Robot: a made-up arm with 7 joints. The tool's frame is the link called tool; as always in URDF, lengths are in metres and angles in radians. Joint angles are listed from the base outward.
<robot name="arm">
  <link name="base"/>
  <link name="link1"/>
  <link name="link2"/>
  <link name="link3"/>
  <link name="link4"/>
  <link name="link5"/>
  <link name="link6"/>
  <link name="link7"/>
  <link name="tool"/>
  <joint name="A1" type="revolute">
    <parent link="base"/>
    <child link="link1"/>
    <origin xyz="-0.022 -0.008 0.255" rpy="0 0 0"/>
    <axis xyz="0 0 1"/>
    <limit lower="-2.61" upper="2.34"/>
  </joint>
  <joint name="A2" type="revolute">
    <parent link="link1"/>
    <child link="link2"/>
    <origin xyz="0.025 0.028 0.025" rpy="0 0 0"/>
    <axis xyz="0 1 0"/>
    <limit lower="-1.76" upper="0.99"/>
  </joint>
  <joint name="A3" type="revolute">
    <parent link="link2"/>
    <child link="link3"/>
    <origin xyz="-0.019 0.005 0.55" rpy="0 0 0"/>
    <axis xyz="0 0 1"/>
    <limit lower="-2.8" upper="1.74"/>
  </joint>
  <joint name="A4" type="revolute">
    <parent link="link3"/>
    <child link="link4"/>
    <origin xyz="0.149 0.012 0.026" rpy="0 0 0"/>
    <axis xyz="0 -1 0"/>
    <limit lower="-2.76" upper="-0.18"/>
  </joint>
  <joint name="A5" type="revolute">
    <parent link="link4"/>
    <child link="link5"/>
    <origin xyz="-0.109 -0.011 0.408" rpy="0 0 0"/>
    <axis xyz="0 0 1"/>
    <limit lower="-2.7" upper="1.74"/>
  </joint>
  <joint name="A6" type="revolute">
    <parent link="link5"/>
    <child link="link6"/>
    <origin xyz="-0.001 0.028 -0.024" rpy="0 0 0"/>
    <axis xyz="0 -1 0"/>
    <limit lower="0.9" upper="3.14"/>
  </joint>
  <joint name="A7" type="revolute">
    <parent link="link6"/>
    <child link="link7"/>
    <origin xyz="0.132 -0.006 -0.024" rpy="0 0 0"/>
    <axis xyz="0 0 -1"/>
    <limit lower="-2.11" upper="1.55"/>
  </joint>
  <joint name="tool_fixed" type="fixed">
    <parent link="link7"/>
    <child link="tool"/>
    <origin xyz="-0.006 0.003 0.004" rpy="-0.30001 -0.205 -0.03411"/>
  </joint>
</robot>
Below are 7 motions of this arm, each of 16 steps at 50 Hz.
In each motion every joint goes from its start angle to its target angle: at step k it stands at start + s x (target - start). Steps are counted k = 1, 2, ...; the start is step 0. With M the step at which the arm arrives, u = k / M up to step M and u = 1 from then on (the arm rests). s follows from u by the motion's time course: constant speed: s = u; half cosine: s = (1 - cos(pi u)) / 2; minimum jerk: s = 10 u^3 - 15 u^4 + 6 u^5.
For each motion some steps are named. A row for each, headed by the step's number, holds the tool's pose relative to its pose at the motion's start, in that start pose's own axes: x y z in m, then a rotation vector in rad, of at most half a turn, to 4 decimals.
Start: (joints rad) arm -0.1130 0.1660 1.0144 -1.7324 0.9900 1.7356 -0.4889
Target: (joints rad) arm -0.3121 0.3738 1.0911 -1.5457 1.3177 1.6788 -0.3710
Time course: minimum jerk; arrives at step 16
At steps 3, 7, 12, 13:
3: 0.0035 -0.0069 0.0073 0.0199 -0.0104 -0.0161
7: 0.0238 -0.0558 0.0606 0.1608 -0.0831 -0.1211
12: 0.0400 -0.1353 0.1508 0.3885 -0.1979 -0.2584
13: 0.0405 -0.1441 0.1610 0.4137 -0.2103 -0.2711

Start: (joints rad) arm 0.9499 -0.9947 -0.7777 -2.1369 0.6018 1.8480 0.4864
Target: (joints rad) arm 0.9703 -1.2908 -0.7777 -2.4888 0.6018 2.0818 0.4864
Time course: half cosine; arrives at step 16
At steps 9, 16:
9: -0.0112 -0.0932 -0.0320 0.0894 0.0452 -0.0221
16: -0.0223 -0.1516 -0.0628 0.1416 0.0755 -0.0306

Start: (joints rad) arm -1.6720 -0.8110 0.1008 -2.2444 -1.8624 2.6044 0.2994
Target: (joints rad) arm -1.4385 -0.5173 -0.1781 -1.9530 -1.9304 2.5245 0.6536
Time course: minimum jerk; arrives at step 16
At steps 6, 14, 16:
6: -0.0210 0.0017 -0.0560 -0.0178 0.0613 -0.1194
14: -0.0571 0.0395 -0.1956 -0.0772 0.2231 -0.3635
16: -0.0575 0.0408 -0.1986 -0.0790 0.2266 -0.3680

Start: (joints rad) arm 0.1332 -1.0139 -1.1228 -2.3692 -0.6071 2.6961 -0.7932
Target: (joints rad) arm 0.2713 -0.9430 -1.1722 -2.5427 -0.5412 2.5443 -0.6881
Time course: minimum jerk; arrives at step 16
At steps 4, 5, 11, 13, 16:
4: 0.0001 0.0109 -0.0140 0.0400 0.0212 -0.0089
5: 0.0000 0.0191 -0.0240 0.0693 0.0373 -0.0150
11: -0.0028 0.0957 -0.0964 0.3074 0.1850 -0.0532
13: -0.0040 0.1128 -0.1086 0.3544 0.2181 -0.0580
16: -0.0044 0.1192 -0.1129 0.3717 0.2306 -0.0596

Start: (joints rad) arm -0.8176 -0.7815 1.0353 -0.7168 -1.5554 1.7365 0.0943
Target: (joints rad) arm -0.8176 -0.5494 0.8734 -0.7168 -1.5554 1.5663 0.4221
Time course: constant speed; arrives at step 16
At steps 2, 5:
2: -0.0104 0.0248 -0.0298 -0.0100 0.0585 -0.0083
5: -0.0283 0.0624 -0.0730 -0.0296 0.1446 -0.0190

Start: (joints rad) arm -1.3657 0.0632 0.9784 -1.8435 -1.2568 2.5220 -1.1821
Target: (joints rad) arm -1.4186 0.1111 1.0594 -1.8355 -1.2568 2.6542 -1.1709
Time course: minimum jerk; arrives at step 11
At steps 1, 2, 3, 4, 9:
1: 0.0000 0.0000 0.0000 -0.0009 -0.0007 -0.0002
2: 0.0001 -0.0002 0.0000 -0.0060 -0.0046 -0.0012
3: 0.0003 -0.0004 0.0001 -0.0173 -0.0130 -0.0034
4: 0.0005 -0.0008 0.0002 -0.0346 -0.0259 -0.0069
9: -0.0001 -0.0022 0.0027 -0.1304 -0.0950 -0.0287

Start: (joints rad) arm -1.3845 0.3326 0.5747 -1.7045 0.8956 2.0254 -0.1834
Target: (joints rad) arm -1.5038 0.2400 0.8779 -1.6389 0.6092 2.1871 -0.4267
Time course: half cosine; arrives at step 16
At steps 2, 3, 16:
2: -0.0025 0.0063 0.0026 -0.0029 -0.0104 0.0222
3: -0.0056 0.0139 0.0058 -0.0064 -0.0232 0.0491
16: -0.0885 0.1634 0.0679 -0.0729 -0.2873 0.5951

